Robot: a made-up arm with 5 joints.
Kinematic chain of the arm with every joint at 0, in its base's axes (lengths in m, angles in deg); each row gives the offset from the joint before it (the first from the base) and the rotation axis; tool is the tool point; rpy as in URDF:
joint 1: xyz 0 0 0.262 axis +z
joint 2: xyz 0 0 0 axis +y
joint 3: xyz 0.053 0 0.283 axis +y
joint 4: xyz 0.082 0 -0.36 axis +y
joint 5: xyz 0.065 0 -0.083 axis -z
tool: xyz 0 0 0 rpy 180 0 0
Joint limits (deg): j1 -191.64..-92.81 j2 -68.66..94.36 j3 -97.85..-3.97 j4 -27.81..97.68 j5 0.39..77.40
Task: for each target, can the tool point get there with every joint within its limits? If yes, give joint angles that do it. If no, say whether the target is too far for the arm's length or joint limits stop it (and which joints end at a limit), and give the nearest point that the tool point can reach.
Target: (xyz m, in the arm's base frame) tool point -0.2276 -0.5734 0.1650
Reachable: yes | joints -111.65 42.39 -87.82 39.71 69.79
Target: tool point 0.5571 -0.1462 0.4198
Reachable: no: joint limits stop it (at a limit: joint 1, joint 2, joint 3) | nearest point 0.1680 -0.0346 0.1645 | short by 0.479 m
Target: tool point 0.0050 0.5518 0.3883
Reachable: no: joint limits stop it (at a limit: joint 1, joint 2, joint 3) | nearest point 0.0085 0.1727 0.1622 | short by 0.441 m
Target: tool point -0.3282 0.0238 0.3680
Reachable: yes | joints -184.15 -35.03 -23.46 27.66 69.35
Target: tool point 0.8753 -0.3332 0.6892
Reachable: no: too far | nearest point 0.3169 -0.0653 0.8479 | short by 0.639 m
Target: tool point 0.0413 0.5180 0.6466
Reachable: no: joint limits stop it (at a limit: joint 2, joint 3, joint 4) | nearest point 0.0257 0.3226 0.8479 | short by 0.281 m
